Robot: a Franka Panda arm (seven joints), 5 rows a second.
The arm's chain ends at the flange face. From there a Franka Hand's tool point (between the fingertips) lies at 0.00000 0.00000 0.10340 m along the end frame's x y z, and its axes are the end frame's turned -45 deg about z.
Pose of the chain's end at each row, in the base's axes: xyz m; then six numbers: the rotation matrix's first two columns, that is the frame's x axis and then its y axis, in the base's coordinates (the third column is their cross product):
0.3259 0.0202 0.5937 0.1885 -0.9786 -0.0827 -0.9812 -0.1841 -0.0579
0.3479 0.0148 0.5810 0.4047 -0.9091 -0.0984 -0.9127 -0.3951 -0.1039
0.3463 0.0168 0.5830 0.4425 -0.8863 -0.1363 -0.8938 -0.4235 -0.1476
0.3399 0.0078 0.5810 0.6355 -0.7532 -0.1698 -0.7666 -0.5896 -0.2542
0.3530 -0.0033 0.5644 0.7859 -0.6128 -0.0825 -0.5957 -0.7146 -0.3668
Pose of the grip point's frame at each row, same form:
0.3302 0.0297 0.4908 0.8271 -0.5618 -0.0175 -0.5605 -0.8222 -0.0994
0.3536 0.0284 0.4787 0.9315 -0.3635 0.0039 -0.3592 -0.9222 -0.1430
0.3539 0.0362 0.4817 0.9449 -0.3272 0.0080 -0.3191 -0.9262 -0.2007
0.3493 0.0380 0.4826 0.9914 -0.1157 0.0597 -0.0927 -0.9495 -0.2998
0.3701 0.0316 0.4686 0.9769 0.0720 0.2010 0.1345 -0.9386 -0.3177

